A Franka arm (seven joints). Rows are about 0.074 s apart.
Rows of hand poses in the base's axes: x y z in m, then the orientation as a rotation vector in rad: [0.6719 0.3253 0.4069 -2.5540 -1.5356 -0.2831]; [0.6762 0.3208 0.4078 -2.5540 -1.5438 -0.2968]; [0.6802 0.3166 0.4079 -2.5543 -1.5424 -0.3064]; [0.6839 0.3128 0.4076 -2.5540 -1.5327 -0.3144]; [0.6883 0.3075 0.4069 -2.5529 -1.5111 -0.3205]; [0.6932 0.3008 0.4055 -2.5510 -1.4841 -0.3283]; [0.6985 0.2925 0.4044 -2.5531 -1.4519 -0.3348]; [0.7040 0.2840 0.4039 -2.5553 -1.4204 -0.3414]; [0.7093 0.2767 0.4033 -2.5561 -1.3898 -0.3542]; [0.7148 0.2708 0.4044 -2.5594 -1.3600 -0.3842]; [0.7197 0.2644 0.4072 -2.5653 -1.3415 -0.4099]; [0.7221 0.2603 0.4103 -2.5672 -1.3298 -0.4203]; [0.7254 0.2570 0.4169 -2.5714 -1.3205 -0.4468]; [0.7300 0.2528 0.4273 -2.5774 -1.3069 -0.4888]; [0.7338 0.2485 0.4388 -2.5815 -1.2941 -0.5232]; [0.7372 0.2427 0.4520 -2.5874 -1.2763 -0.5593]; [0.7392 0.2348 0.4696 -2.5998 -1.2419 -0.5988]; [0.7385 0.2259 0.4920 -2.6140 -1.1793 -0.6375]
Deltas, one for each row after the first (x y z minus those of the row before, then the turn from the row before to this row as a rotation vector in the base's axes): [0.0043 -0.0045 0.0009 -0.0003 -0.0109 0.0035]; [0.0040 -0.0042 0.0001 0.0029 -0.0056 -0.0014]; [0.0037 -0.0038 -0.0003 0.0070 -0.0019 -0.0053]; [0.0044 -0.0053 -0.0007 0.0128 0.0030 -0.0111]; [0.0049 -0.0067 -0.0014 0.0163 0.0037 -0.0138]; [0.0053 -0.0083 -0.0011 0.0153 0.0046 -0.0182]; [0.0055 -0.0085 -0.0005 0.0147 0.0041 -0.0181]; [0.0053 -0.0073 -0.0006 0.0166 0.0002 -0.0177]; [0.0055 -0.0059 0.0011 0.0178 -0.0121 -0.0200]; [0.0049 -0.0064 0.0028 0.0092 -0.0134 -0.0147]; [0.0024 -0.0041 0.0031 0.0060 -0.0042 -0.0080]; [0.0033 -0.0033 0.0066 0.0060 -0.0161 -0.0092]; [0.0046 -0.0042 0.0104 0.0090 -0.0258 -0.0138]; [0.0038 -0.0043 0.0115 0.0083 -0.0206 -0.0119]; [0.0034 -0.0058 0.0132 0.0091 -0.0211 -0.0155]; [0.0020 -0.0079 0.0176 0.0118 -0.0211 -0.0274]; [-0.0007 -0.0089 0.0224 0.0228 -0.0149 -0.0430]
